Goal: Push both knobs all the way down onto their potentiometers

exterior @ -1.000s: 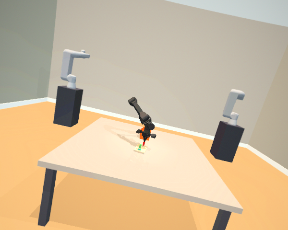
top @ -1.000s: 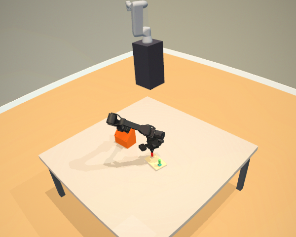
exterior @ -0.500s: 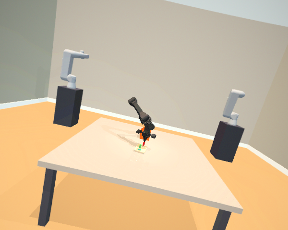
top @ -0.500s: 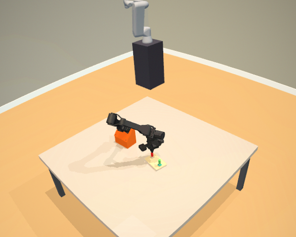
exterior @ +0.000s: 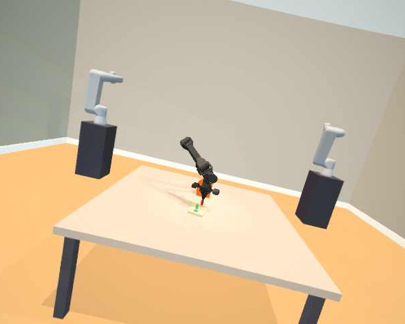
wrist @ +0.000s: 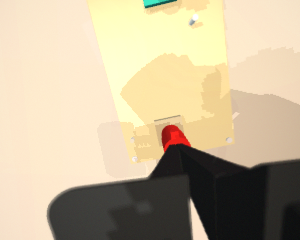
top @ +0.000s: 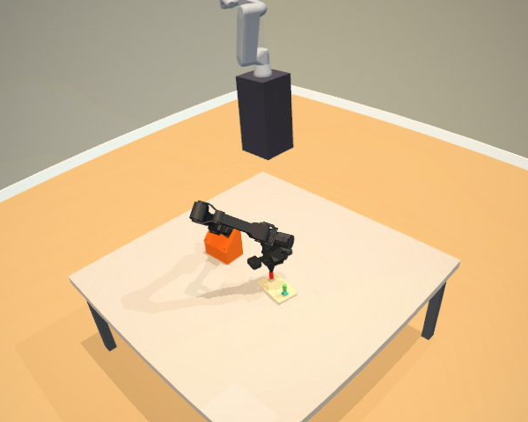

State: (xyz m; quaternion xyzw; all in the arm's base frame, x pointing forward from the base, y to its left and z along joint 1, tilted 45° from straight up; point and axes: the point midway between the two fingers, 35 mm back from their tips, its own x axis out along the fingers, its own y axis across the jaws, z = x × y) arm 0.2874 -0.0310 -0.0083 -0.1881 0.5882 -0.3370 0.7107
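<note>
Right now my gripper tip is 1 cm above the red knob. Round my gripper tip: green knob 11 cm ahead, 3 cm to the right.
</note>
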